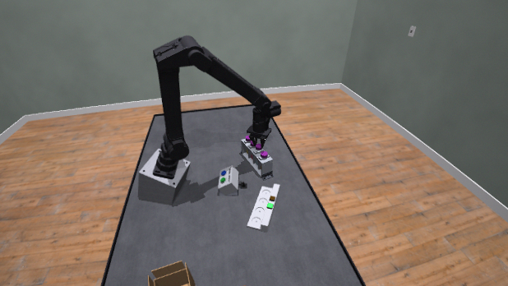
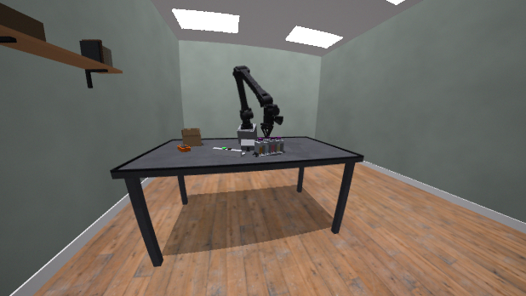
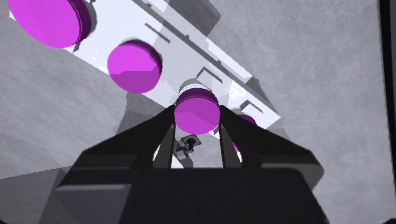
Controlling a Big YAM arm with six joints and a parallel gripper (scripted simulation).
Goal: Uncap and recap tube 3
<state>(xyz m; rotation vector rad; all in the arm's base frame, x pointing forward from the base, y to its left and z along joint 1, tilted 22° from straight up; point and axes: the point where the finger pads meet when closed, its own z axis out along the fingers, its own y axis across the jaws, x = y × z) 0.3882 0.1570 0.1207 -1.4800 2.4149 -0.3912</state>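
My gripper is now 10 mm above the cap. From my hand the other things lie so: blue key: 170 mm behind, 110 mm to the right, 70 mm below; then key housing: 160 mm behind, 130 mm to the right, 80 mm below; then green key: 180 mm behind, 150 mm to the right, 70 mm below.
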